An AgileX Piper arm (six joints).
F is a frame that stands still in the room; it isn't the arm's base.
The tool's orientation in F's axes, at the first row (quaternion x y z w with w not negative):
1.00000 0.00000 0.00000 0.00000
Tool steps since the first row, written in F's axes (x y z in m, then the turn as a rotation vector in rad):
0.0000 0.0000 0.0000 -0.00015 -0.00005 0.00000
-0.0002 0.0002 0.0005 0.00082 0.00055 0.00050
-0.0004 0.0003 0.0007 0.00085 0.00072 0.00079
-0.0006 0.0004 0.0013 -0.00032 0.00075 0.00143
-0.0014 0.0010 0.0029 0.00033 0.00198 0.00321
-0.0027 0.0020 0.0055 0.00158 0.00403 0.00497
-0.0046 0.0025 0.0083 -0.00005 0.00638 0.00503
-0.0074 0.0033 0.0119 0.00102 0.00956 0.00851
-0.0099 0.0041 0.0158 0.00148 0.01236 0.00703
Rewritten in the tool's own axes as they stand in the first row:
0.0000 0.0000 0.0000 -0.00015 0.00005 0.00000
-0.0002 -0.0002 -0.0005 0.00082 -0.00055 -0.00050
-0.0004 -0.0003 -0.0007 0.00085 -0.00072 -0.00079
-0.0006 -0.0004 -0.0013 -0.00032 -0.00075 -0.00143
-0.0014 -0.0010 -0.0029 0.00033 -0.00198 -0.00321
-0.0027 -0.0020 -0.0055 0.00158 -0.00403 -0.00497
-0.0046 -0.0025 -0.0083 -0.00005 -0.00638 -0.00503
-0.0074 -0.0033 -0.0119 0.00102 -0.00956 -0.00851
-0.0099 -0.0041 -0.0158 0.00148 -0.01236 -0.00703

